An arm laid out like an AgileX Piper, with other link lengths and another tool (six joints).
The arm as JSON. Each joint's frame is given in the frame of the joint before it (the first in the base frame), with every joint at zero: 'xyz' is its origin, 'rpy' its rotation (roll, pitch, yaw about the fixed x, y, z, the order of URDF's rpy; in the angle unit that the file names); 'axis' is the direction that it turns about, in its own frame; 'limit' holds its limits. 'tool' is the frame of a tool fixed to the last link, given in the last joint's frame.
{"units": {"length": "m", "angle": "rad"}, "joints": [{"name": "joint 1", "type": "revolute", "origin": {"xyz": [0.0, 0.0, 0.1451], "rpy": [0.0, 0.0, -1.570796]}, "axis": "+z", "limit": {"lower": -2.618, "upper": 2.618}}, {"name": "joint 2", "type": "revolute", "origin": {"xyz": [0.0, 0.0, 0.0], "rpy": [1.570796, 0.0, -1.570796]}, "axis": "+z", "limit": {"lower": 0.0, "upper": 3.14}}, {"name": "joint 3", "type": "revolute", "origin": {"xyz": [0.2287, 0.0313, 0.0], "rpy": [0.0, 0.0, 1.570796]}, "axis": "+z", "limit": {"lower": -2.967, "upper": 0.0}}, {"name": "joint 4", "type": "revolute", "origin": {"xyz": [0.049, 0.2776, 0.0], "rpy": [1.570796, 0.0, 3.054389]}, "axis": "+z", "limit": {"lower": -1.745, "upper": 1.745}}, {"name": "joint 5", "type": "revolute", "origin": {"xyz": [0.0, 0.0, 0.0], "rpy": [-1.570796, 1.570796, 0.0]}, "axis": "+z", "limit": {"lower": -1.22, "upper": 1.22}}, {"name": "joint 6", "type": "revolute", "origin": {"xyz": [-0.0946, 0.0, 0.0], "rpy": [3.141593, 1.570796, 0.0]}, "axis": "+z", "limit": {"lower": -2.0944, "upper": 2.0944}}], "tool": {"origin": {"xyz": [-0.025, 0.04, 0.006], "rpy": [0.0, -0.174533, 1.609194]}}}
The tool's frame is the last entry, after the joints.
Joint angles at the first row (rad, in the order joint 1, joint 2, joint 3, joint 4, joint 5, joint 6):
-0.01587 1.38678 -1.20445 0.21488 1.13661 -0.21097
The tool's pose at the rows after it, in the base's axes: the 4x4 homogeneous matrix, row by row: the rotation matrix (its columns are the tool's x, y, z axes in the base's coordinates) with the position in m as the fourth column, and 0 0 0 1 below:
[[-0.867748, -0.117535, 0.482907, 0.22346], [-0.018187, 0.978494, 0.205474, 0.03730], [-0.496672, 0.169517, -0.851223, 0.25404], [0, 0, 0, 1]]
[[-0.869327, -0.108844, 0.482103, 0.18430], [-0.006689, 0.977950, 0.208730, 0.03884], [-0.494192, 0.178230, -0.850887, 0.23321], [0, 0, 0, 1]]
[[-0.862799, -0.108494, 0.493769, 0.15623], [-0.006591, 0.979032, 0.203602, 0.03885], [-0.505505, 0.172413, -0.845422, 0.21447], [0, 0, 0, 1]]
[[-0.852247, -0.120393, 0.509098, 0.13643], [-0.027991, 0.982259, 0.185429, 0.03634], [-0.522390, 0.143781, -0.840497, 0.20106], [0, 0, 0, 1]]
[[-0.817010, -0.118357, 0.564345, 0.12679], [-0.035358, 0.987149, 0.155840, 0.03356], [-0.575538, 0.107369, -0.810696, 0.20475], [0, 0, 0, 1]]
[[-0.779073, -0.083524, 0.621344, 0.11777], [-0.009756, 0.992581, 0.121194, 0.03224], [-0.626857, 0.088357, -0.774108, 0.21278], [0, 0, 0, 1]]
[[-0.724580, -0.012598, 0.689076, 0.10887], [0.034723, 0.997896, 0.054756, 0.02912], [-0.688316, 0.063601, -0.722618, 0.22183], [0, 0, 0, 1]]
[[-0.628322, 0.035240, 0.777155, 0.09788], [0.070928, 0.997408, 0.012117, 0.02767], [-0.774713, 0.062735, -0.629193, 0.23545], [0, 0, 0, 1]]
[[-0.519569, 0.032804, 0.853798, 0.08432], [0.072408, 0.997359, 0.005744, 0.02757], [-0.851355, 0.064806, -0.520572, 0.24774], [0, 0, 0, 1]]
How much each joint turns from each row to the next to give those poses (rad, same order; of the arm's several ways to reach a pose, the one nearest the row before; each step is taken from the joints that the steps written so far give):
0.00084 -0.16856 0.20884 0.01483 -0.02555 -0.00002
-0.00001 -0.17560 0.20787 0.00968 -0.02998 0.00000
0.00004 -0.14146 0.15529 -0.00209 -0.02705 -0.00344
0.00000 -0.11351 0.10510 -0.02382 -0.01100 -0.00772
0.00000 -0.10068 0.03035 -0.03507 0.00229 0.01714
0.00000 -0.10280 0.01377 -0.03506 0.01714 0.05234
-0.00004 -0.11435 0.00975 -0.06574 0.01436 0.08960
0.00005 -0.13844 0.00120 -0.03903 0.00664 0.06310
-0.00001 -0.13752 -0.00001 -0.00528 0.00427 0.00657

